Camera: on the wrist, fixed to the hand. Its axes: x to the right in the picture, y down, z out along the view.
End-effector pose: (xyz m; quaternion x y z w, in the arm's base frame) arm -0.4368 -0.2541 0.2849 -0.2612 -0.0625 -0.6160 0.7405
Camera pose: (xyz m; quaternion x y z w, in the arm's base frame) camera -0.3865 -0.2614 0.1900 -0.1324 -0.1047 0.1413 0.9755
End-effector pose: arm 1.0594 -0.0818 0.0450 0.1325 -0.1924 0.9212 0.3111
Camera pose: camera 1.0191 -0.1167 -0.0486 -0.1535 0.0511 -0.8631 0.4784
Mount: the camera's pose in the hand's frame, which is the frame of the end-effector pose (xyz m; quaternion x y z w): -0.0212 0.0762 -0.0731 0.2301 -0.1350 0.6865 0.6765
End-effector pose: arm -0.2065 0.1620 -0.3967 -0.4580 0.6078 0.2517 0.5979
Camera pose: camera -0.3110 0.1396 -0.3832 0.2790 0.7027 0.5027 0.4191
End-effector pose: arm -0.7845 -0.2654 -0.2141 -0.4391 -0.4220 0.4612 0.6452
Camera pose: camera -0.7368 -0.2845 -0.3088 -0.3760 0.0350 0.9113 0.1639
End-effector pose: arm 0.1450 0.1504 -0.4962 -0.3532 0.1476 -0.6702 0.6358
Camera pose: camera 0.1524 0.1410 -0.6032 -0.0818 0.1023 -0.0032 0.9914
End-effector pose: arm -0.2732 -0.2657 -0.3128 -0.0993 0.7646 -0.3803 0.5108
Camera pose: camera -0.3081 -0.1665 -0.3361 0.5239 0.4289 -0.0691 0.7327
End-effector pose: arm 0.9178 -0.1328 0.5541 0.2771 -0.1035 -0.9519 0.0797
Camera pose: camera 0.9824 -0.2131 0.5230 0.0062 -0.4900 -0.6028 0.6296
